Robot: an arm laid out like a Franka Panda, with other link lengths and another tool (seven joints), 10 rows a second.
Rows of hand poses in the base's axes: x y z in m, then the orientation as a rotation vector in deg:
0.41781 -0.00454 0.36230 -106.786 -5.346 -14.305
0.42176 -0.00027 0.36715 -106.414 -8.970 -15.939
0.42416 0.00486 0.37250 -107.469 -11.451 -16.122
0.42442 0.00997 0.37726 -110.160 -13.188 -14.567
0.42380 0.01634 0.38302 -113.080 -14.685 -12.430
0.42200 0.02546 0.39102 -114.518 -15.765 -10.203
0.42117 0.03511 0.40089 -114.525 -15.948 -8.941
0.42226 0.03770 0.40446 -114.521 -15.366 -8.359
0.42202 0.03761 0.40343 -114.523 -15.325 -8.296
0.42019 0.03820 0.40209 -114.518 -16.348 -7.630
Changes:
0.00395 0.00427 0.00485 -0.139 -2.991 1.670
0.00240 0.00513 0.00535 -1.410 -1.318 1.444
0.00026 0.00511 0.00476 -2.926 0.340 1.554
-0.00062 0.00637 0.00576 -3.148 0.851 1.601
-0.00180 0.00912 0.00800 -1.659 1.076 1.548
-0.00083 0.00965 0.00987 -0.097 0.810 0.691
0.00109 0.00259 0.00357 0.046 0.676 -0.144
-0.00024 -0.00009 -0.00103 0.000 0.063 -0.001
-0.00183 0.00059 -0.00134 -0.161 0.005 1.011

